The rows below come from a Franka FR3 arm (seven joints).
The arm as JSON. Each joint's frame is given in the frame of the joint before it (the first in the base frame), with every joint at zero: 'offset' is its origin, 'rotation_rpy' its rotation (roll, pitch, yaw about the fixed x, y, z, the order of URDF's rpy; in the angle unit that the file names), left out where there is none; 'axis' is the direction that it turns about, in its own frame. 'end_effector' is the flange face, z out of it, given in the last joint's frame.
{
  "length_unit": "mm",
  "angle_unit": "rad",
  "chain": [
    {
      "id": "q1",
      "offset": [
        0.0,
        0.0,
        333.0
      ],
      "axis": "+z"
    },
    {
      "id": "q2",
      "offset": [
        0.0,
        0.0,
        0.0
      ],
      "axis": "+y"
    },
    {
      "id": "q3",
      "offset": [
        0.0,
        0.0,
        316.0
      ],
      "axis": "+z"
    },
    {
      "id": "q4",
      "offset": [
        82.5,
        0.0,
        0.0
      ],
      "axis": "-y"
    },
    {
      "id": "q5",
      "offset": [
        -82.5,
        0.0,
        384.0
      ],
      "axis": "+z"
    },
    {
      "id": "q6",
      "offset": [
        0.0,
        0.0,
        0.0
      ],
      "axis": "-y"
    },
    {
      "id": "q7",
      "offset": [
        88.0,
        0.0,
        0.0
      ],
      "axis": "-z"
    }
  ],
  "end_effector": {
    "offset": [
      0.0,
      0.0,
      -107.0
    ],
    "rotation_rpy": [
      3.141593,
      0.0,
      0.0
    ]
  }
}
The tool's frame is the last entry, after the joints.
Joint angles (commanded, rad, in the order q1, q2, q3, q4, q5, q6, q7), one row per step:
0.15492 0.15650 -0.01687 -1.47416 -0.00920 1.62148 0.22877
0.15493 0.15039 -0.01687 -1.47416 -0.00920 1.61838 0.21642
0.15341 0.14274 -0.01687 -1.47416 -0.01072 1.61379 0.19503
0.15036 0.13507 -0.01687 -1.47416 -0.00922 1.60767 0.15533
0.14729 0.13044 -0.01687 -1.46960 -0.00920 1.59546 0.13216
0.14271 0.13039 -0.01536 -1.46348 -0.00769 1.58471 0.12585
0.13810 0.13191 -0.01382 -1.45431 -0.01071 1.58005 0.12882
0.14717 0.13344 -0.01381 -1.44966 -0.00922 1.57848 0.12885
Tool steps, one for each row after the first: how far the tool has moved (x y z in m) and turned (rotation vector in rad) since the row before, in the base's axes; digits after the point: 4 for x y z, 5 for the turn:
-0.0019 -0.0003 0.0034 0.00059 -0.00281 0.01232
-0.0023 -0.0014 0.0042 -0.00090 -0.00294 0.01989
-0.0024 -0.0021 0.0041 0.00184 -0.00082 0.03651
-0.0021 -0.0022 0.0039 -0.00027 0.00328 0.01997
-0.0007 -0.0018 0.0020 0.00113 0.00484 0.00309
0.0005 -0.0022 0.0030 -0.00246 -0.00336 -0.00603
-0.0003 0.0056 0.0011 0.00166 -0.00135 0.00902

